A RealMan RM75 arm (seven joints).
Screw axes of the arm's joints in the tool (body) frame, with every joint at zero. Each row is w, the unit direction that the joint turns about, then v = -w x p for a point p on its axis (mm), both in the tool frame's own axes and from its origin. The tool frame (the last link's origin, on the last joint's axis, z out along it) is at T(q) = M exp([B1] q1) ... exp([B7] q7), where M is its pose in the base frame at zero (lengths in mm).
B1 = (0, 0, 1, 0, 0, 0)
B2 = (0, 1, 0, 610, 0, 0)
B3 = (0, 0, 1, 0, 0, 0)
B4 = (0, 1, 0, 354, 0, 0)
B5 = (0, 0, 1, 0, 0, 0)
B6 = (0, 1, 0, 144, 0, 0)
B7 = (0, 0, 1, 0, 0, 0)
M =
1 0 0 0
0 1 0 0
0 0 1 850.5
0 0 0 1
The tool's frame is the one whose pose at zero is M.
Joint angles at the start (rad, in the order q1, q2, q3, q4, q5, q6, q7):
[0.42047, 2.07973, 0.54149, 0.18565, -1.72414, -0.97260, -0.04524]
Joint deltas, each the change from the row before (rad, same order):
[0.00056, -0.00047, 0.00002, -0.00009, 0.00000, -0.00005, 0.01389]
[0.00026, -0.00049, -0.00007, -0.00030, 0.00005, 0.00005, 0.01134]
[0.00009, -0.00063, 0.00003, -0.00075, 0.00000, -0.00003, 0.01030]
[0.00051, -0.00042, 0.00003, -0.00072, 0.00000, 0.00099, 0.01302]
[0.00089, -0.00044, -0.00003, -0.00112, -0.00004, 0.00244, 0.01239]
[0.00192, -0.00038, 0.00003, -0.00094, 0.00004, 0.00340, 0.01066]
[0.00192, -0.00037, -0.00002, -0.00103, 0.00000, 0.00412, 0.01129]
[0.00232, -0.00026, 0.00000, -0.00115, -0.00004, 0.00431, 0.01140]
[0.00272, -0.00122, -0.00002, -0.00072, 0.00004, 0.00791, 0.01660]
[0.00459, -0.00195, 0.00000, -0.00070, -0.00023, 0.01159, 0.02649]
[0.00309, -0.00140, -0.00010, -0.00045, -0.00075, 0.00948, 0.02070]
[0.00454, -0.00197, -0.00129, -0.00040, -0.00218, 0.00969, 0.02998]
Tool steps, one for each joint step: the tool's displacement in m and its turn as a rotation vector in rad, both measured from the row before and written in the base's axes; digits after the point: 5 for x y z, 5 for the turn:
[-0.00005, 0.00026, 0.00024, 0.00288, 0.01311, -0.00031]
[0.00011, 0.00013, 0.00027, 0.00232, 0.01040, -0.00060]
[0.00029, 0.00006, 0.00044, 0.00234, 0.00887, -0.00086]
[0.00020, 0.00017, 0.00023, 0.00206, 0.01184, -0.00131]
[0.00031, 0.00025, 0.00015, 0.00092, 0.01094, -0.00206]
[0.00003, 0.00062, 0.00001, -0.00001, 0.00960, -0.00162]
[0.00011, 0.00059, -0.00006, -0.00043, 0.01017, -0.00219]
[0.00000, 0.00071, -0.00011, -0.00056, 0.01027, -0.00201]
[0.00037, 0.00089, -0.00009, -0.00163, 0.01520, -0.00443]
[0.00028, 0.00157, -0.00013, -0.00199, 0.02440, -0.00589]
[0.00031, 0.00101, -0.00027, -0.00229, 0.01897, -0.00511]
[-0.00020, 0.00159, -0.00028, -0.00213, 0.02646, -0.00335]

